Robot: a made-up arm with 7 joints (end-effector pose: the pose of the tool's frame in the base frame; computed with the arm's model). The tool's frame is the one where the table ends.
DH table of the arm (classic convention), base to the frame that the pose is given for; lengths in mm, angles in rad. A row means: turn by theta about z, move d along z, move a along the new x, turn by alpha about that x. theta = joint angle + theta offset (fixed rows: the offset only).
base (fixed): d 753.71; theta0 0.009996; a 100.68; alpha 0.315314
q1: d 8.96; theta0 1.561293; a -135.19; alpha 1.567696
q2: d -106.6; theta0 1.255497; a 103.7; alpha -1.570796
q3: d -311.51; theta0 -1.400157; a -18; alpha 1.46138
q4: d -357.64; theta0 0; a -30.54; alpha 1.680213
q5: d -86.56; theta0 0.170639; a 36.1; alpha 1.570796
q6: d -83.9; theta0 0; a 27; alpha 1.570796
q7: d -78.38; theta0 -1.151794; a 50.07; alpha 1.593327
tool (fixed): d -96.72; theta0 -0.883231; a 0; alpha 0
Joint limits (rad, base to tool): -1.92..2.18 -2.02..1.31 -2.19..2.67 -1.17..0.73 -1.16..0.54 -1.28..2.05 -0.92..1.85
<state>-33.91 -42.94 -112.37 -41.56 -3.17 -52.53 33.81</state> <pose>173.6 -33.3 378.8 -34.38 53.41 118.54</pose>
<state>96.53 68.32 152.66 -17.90 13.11 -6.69 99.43</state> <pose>-133.7 -286.9 798.6 -55.16 21.29 -124.55</pose>
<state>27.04 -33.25 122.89 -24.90 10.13 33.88 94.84</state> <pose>-202.6 -91.3 346.2 -25.60 66.65 74.84</pose>
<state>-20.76 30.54 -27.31 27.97 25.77 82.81 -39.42</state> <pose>32.5 103.7 1272.6 -10.62 -104.69 85.36</pose>
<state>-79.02 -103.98 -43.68 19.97 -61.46 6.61 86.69</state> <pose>197.4 83.1 216.8 66.63 40.55 -93.61</pose>
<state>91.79 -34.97 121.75 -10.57 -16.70 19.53 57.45</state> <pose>108.0 -278.0 284.0 -54.98 43.86 143.95</pose>
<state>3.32 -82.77 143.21 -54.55 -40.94 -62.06 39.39</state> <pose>-324.5 -282.2 336.4 -10.20 119.29 62.29</pose>
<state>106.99 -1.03 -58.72 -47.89 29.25 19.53 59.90</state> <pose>-252.7 -37.1 917.6 -32.25 102.23 -86.26</pose>
